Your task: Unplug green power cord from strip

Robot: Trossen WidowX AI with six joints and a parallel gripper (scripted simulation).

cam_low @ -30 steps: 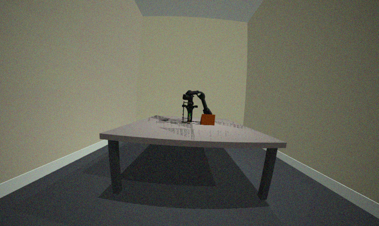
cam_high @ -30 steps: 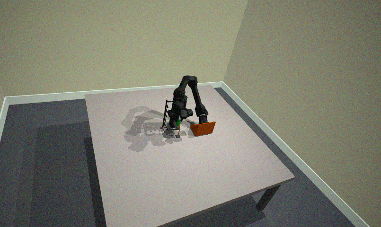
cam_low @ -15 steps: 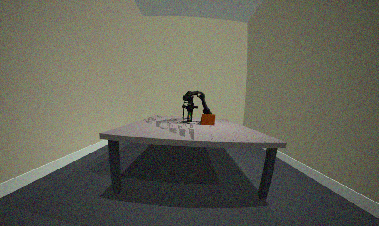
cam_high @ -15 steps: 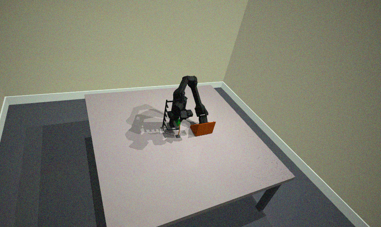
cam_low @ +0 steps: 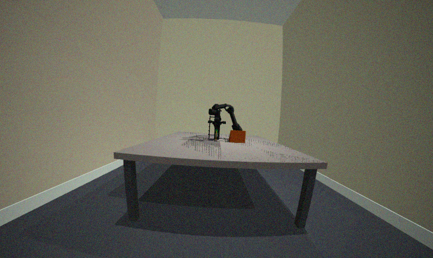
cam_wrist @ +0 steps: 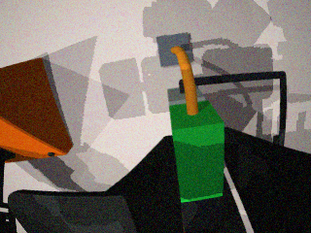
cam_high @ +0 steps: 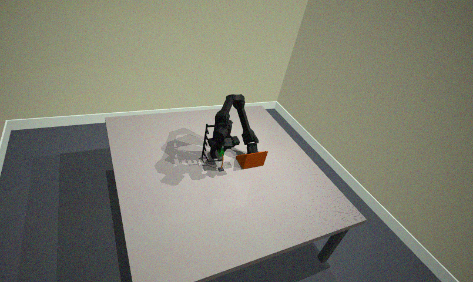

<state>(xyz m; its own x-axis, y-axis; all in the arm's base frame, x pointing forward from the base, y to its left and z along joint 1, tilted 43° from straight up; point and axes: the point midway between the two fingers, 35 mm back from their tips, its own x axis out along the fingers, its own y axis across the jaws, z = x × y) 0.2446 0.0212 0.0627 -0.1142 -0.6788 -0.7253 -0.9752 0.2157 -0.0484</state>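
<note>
The green plug is 3 cm to the right of my gripper tip.
</note>
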